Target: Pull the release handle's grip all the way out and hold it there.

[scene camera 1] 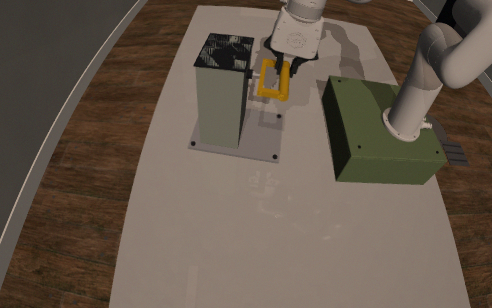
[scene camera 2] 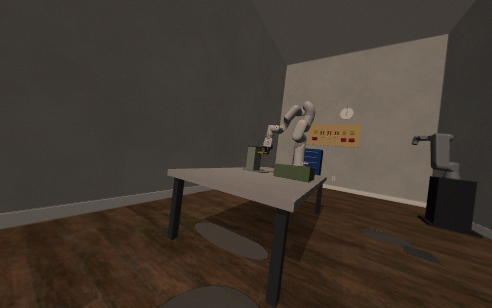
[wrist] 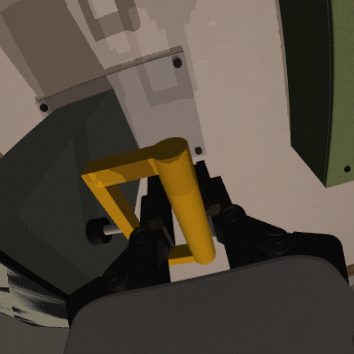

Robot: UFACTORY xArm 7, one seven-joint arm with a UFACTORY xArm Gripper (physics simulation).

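Note:
The yellow release handle [scene camera 1: 284, 88] [wrist: 186, 190] is a rectangular frame with a thick round grip bar on its outer side. It stands off the side of a tall grey-green housing [scene camera 1: 219, 105] [scene camera 2: 253, 159] [wrist: 45, 200]. A short length of pale rod [scene camera 1: 255, 75] [wrist: 113, 229] shows between the handle frame and the black collar [wrist: 97, 231] on the housing. My gripper [scene camera 1: 286, 70] [wrist: 180, 182] is shut on the grip bar, one finger inside the frame and the other on the outer side. In the second scene view the gripper [scene camera 2: 266, 149] and handle are small.
The housing stands on a grey base plate [scene camera 1: 260, 146] [wrist: 160, 122] with dark bolts, on the pale table [scene camera 1: 225, 225] [scene camera 2: 235, 183]. A green box [scene camera 1: 387, 130] [scene camera 2: 294, 172] [wrist: 342, 90] under the arm's base stands to the right of the plate in scene camera 1.

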